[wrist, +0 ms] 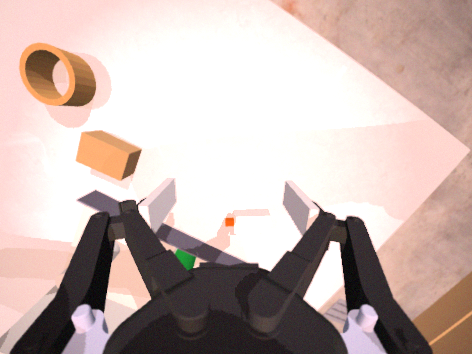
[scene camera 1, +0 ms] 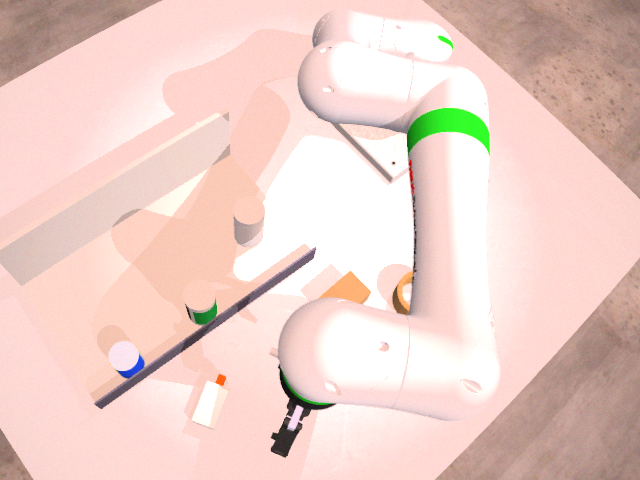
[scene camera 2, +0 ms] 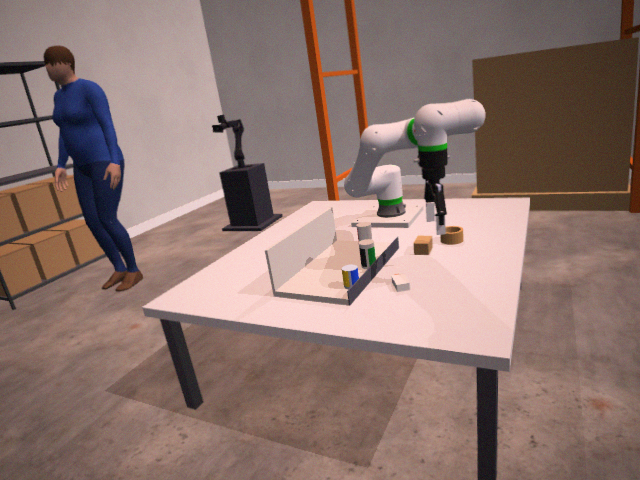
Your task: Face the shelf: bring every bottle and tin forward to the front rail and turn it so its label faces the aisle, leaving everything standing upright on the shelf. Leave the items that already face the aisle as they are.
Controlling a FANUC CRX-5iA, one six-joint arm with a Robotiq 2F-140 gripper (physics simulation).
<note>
My gripper (scene camera 2: 435,227) is open, with nothing in its grasp. The table carries a tape roll (wrist: 38,60), a white bottle with orange cap (scene camera 1: 214,396) and a tan cardboard box (scene camera 1: 349,287). Further things: a plain white tin (scene camera 1: 248,212).
The white bottle with orange cap shows as well in the wrist view (wrist: 245,221). The tan cardboard box shows as well in the wrist view (wrist: 103,152). My gripper is seen too in the wrist view (wrist: 230,191) and in scene camera 1 (scene camera 1: 299,398).
</note>
